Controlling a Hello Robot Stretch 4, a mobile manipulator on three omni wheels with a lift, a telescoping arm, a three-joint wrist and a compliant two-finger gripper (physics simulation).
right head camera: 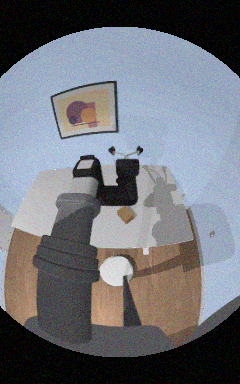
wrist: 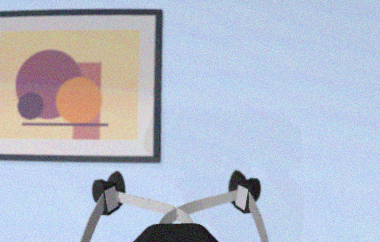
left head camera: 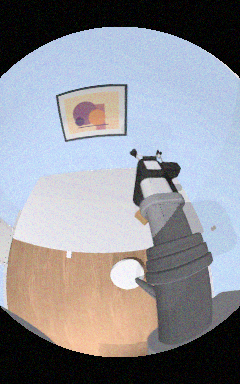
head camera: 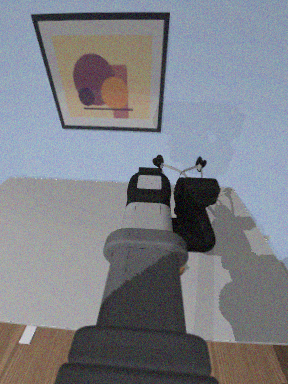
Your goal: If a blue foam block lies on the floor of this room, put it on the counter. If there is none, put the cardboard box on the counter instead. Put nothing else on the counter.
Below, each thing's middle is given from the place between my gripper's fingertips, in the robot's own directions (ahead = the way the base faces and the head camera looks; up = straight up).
The framed picture (head camera: 107, 72) lies 400 mm ahead of my hand, 320 mm to the left of it and 190 mm above it.
